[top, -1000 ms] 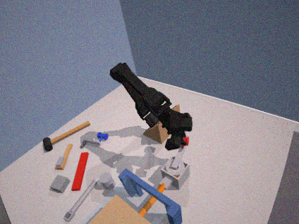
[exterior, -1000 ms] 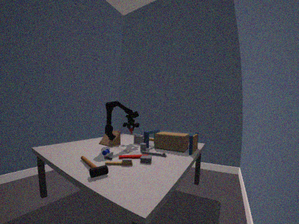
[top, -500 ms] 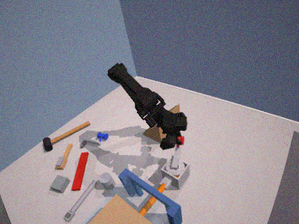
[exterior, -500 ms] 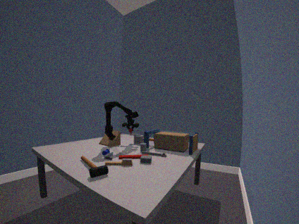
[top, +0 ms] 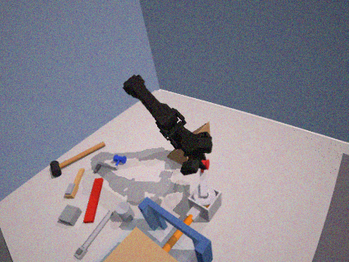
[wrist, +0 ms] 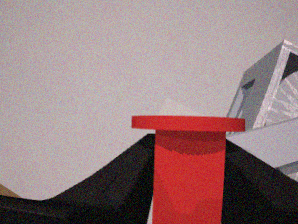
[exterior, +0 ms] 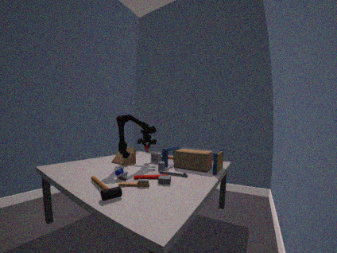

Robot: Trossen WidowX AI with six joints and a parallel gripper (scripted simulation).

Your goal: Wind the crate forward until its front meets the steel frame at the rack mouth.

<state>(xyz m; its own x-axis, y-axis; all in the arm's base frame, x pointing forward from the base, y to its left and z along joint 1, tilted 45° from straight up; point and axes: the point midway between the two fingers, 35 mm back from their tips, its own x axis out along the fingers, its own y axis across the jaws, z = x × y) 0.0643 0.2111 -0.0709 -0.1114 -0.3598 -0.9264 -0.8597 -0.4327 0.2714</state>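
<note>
The blue steel frame is 240 mm ahead of my gripper tip, 80 mm to the left of it and 30 mm below it. Also, from my gripper tip: winch handle (30 mm below, 30 mm ahead, 10 mm to the left); then red knob (20 mm to the right, 10 mm ahead); then grey winch (100 mm below, 60 mm ahead, 50 mm to the left).
</note>
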